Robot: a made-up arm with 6 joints. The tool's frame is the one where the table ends. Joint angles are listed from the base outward.
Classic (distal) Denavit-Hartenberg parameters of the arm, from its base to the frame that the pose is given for. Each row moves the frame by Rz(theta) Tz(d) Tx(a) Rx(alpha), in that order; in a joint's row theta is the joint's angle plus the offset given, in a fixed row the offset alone. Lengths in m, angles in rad.
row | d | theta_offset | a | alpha
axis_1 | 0.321 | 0 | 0 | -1.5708
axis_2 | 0 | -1.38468 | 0.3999 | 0
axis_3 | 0 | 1.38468 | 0.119 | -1.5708
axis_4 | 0.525 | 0 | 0 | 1.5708
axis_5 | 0 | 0 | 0.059 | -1.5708
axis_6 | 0.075 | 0 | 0 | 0
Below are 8 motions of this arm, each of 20 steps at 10 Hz.
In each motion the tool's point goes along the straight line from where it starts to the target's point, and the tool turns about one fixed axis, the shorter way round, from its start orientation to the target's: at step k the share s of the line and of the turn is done. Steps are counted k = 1, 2, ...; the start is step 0. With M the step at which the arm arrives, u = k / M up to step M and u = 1 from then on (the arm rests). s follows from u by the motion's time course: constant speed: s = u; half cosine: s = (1 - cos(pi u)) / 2; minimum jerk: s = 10 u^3 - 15 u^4 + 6 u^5.
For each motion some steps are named. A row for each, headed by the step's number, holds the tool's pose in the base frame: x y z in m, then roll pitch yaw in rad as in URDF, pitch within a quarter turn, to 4 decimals.
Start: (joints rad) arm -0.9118 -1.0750 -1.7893 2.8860 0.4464 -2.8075
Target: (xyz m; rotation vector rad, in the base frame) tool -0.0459 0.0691 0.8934 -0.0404 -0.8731 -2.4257
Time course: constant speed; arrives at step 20
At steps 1, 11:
1: -0.1437 0.1779 1.1796 0.1585 0.1457 2.4031
11: -0.0922 0.1206 1.0289 0.4679 0.0354 3.0911

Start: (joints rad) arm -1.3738 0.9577 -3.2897 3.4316 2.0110 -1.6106
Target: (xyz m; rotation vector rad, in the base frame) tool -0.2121 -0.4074 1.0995 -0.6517 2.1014 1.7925
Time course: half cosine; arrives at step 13
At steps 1, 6, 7, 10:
1: 0.0900 -0.6064 1.0154 1.2277 0.2491 -2.7597
6: -0.0403 -0.5205 1.0517 1.4642 0.3563 -2.8697
7: -0.0773 -0.4962 1.0620 1.5307 0.3909 -2.8965
10: -0.1735 -0.4328 1.0888 1.7042 0.4880 -2.9557

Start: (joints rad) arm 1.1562 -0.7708 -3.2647 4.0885 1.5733 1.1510
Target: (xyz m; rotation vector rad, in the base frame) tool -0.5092 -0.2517 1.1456 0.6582 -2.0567 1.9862
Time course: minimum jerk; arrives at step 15
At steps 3, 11, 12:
3: -0.2721 -0.7084 0.9078 -2.0570 0.2798 -2.5959
11: -0.4785 -0.3108 1.1148 -1.7239 -0.3748 -2.8811
12: -0.4946 -0.2798 1.1310 -1.6869 -0.4207 -2.9154

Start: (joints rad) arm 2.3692 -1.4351 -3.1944 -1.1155 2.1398 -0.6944
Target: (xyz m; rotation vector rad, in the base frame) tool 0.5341 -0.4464 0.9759 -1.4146 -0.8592 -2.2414
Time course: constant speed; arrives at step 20
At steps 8, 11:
8: 0.6440 -0.5264 0.6392 -0.6448 -1.2466 -1.2971
11: 0.6165 -0.5064 0.7234 -0.2515 -1.3085 -1.8118

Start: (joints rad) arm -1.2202 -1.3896 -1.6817 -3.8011 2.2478 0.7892
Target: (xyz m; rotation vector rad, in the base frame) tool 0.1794 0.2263 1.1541 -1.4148 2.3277 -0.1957
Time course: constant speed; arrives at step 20
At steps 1, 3, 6, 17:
1: -0.1119 0.5036 1.0086 -2.3005 -0.5214 0.0804
3: -0.0812 0.4744 1.0239 -2.2555 -0.4109 -0.1472
6: -0.0352 0.4306 1.0469 -2.2413 -0.2355 -0.4632
17: 0.1334 0.2701 1.1311 -2.6180 0.2495 -1.6437

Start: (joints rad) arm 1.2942 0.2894 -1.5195 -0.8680 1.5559 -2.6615
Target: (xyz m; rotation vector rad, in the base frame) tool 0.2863 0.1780 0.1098 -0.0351 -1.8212 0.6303
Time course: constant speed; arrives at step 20
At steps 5, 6, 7, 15, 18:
5: 0.2677 0.5800 0.4385 -2.3885 -0.2254 -2.4886
6: 0.2689 0.5532 0.4166 -2.4086 -0.2848 -2.5555
7: 0.2702 0.5264 0.3947 -2.4248 -0.3452 -2.6224
15: 0.2801 0.3120 0.2194 -2.3704 -0.8358 3.0421
18: 0.2838 0.2316 0.1536 -2.2034 -0.9930 2.6929

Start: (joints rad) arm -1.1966 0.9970 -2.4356 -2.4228 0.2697 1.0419
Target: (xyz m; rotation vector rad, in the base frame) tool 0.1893 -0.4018 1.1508 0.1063 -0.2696 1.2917
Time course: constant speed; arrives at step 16
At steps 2, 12, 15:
2: 0.3600 -0.8487 0.5654 1.3266 -0.2830 0.3168
12: 0.2381 -0.5295 0.9836 0.3051 -0.4054 1.0502
15: 0.2015 -0.4337 1.1090 0.0145 -0.3045 1.2519

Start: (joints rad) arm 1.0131 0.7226 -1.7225 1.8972 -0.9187 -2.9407
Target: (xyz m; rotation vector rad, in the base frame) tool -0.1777 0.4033 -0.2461 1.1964 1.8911 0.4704
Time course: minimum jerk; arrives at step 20
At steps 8, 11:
8: 0.2863 0.5609 0.1664 2.1792 0.2194 1.6135
11: 0.0989 0.4972 -0.0002 2.2150 0.3196 1.6835

